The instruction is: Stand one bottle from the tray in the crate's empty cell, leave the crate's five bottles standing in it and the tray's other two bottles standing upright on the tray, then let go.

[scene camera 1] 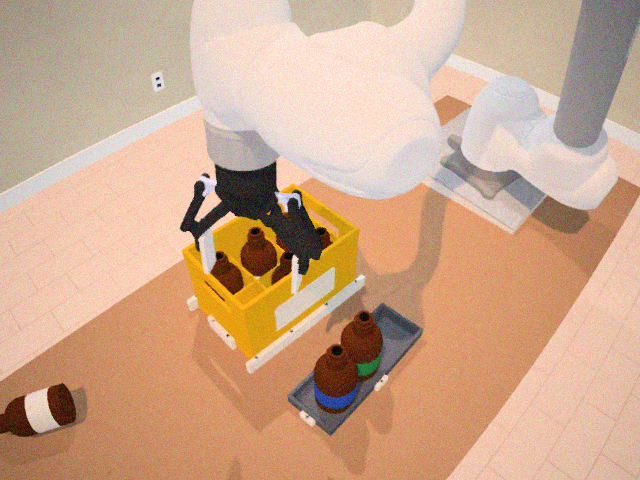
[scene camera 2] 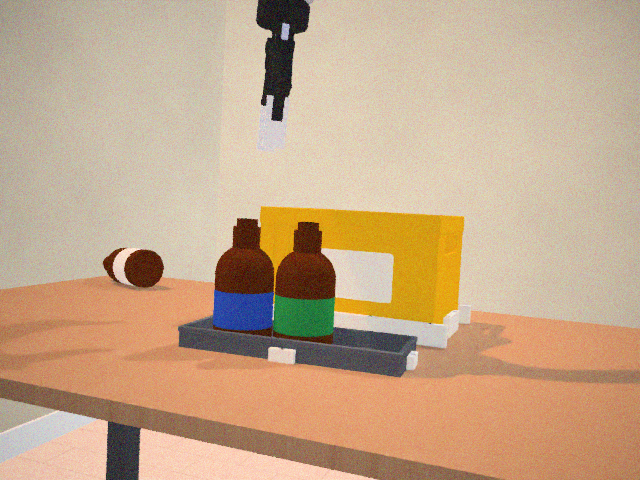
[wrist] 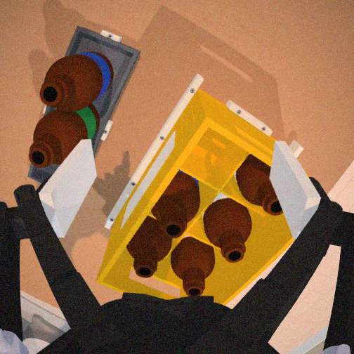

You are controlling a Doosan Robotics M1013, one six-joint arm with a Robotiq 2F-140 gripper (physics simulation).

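Places are measured from the arm's base along level axes (x ahead, y left, z up), in millimetres.
Pixels of known places: gripper, between the fingertips: (scene camera 1: pixel 252 276) (scene camera 2: pixel 269 149); arm's base, origin of its link: (scene camera 1: pixel 483 168).
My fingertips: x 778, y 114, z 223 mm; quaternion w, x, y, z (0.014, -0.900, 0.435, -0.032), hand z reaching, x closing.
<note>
For each thing: its top centre in the pictures, then the offset to it from my fingertips. "spot": a spot on its surface instead.
- white-labelled bottle, centre of its top: (scene camera 1: pixel 18 405) (scene camera 2: pixel 127 246) dx +430, dy -144, dz -182 mm
- yellow crate, centre of its top: (scene camera 2: pixel 366 211) (scene camera 1: pixel 270 239) dx -107, dy -121, dz -84 mm
- blue-labelled bottle, centre of its top: (scene camera 2: pixel 247 218) (scene camera 1: pixel 337 350) dx -59, dy +130, dz -99 mm
- green-labelled bottle, centre of its top: (scene camera 2: pixel 308 222) (scene camera 1: pixel 364 317) dx -134, dy +107, dz -99 mm
- grey tray, a spot on its surface: (scene camera 2: pixel 361 356) spot: dx -231, dy +144, dz -242 mm
The white-labelled bottle (scene camera 1: pixel 43 408) (scene camera 2: pixel 136 266) lies on its side on the table, apart from crate and tray. The yellow crate (scene camera 1: pixel 219 312) (scene camera 2: pixel 361 229) (wrist: pixel 199 106) holds several brown bottles, all five upright in the wrist view; its corner cell (wrist: pixel 202 157) nearest the tray's blue-labelled end is empty. The blue-labelled bottle (scene camera 1: pixel 334 379) (scene camera 2: pixel 242 289) (wrist: pixel 75 80) and the green-labelled bottle (scene camera 1: pixel 361 341) (scene camera 2: pixel 306 279) (wrist: pixel 60 135) stand upright on the grey tray (scene camera 1: pixel 399 330) (scene camera 2: pixel 361 356) (wrist: pixel 120 55). My gripper (scene camera 1: pixel 251 266) (scene camera 2: pixel 271 139) (wrist: pixel 181 158) is open and empty, above the crate.
White stop blocks (scene camera 1: pixel 305 322) (scene camera 2: pixel 385 322) (wrist: pixel 162 137) line the crate's base, and small ones (scene camera 1: pixel 381 382) (scene camera 2: pixel 281 354) (wrist: pixel 106 130) sit against the tray. The arm's base plate (scene camera 1: pixel 511 222) is at the back right. The table's near edge (scene camera 2: pixel 258 436) shows in scene camera 2.
</note>
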